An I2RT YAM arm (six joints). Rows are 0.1 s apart.
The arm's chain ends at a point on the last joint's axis. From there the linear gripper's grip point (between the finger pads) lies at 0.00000 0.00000 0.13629 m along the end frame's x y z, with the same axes.
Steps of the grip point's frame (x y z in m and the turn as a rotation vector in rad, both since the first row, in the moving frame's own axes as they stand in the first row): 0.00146 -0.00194 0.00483 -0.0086 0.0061 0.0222; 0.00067 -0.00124 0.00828 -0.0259 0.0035 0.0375; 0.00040 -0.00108 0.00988 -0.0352 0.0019 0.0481; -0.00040 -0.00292 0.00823 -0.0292 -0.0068 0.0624; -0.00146 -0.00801 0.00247 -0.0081 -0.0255 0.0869; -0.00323 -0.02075 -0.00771 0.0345 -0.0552 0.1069; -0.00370 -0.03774 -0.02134 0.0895 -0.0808 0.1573; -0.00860 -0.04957 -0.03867 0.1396 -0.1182 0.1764; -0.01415 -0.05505 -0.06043 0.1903 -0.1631 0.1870; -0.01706 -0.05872 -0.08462 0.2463 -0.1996 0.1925; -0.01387 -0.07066 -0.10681 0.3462 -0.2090 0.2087
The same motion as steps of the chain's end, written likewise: 0.00064 -0.00312 0.00484 -0.0086 0.0061 0.0222; 0.00026 -0.00478 0.00833 -0.0259 0.0035 0.0375; 0.00026 -0.00588 0.00996 -0.0352 0.0019 0.0481; 0.00065 -0.00687 0.00829 -0.0292 -0.0068 0.0624; 0.00206 -0.00896 0.00252 -0.0081 -0.0255 0.0869; 0.00402 -0.01566 -0.00742 0.0345 -0.0552 0.1069; 0.00628 -0.02476 -0.02035 0.0895 -0.0808 0.1573; 0.00567 -0.02933 -0.03640 0.1396 -0.1182 0.1764; 0.00531 -0.02747 -0.05618 0.1903 -0.1631 0.1870; 0.00633 -0.02333 -0.07785 0.2463 -0.1996 0.1925; 0.00880 -0.02217 -0.09586 0.3462 -0.2090 0.2087
